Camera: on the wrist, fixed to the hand. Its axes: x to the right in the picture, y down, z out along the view.
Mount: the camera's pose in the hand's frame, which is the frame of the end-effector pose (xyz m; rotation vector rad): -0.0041 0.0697 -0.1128 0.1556 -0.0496 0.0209
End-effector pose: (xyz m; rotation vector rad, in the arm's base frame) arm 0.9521 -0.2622 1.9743 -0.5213 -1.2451 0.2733
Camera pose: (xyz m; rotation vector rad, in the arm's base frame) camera 1.0634 -0.2303 1.9096 -0.3956 -1.2554 0.3994
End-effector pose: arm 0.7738 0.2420 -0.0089 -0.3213 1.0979 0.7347
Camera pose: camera 0.6477 0.2260 -0.0470 -0.1588 1.1056 0.6680
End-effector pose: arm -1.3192 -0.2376 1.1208 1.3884 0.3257 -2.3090
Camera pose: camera -1.1966 -0.2522 1.0723 1.3966 0.1178 -2.3904
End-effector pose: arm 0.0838 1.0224 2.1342 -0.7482 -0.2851 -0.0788
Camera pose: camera 0.1175 0.9965 2.0085 -0.5991 -0.3268 -0.0180
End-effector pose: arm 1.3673 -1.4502 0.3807 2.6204 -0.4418 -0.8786
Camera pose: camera 1.4219 -1.4862 0.4961 2.7333 -0.5710 -0.9391
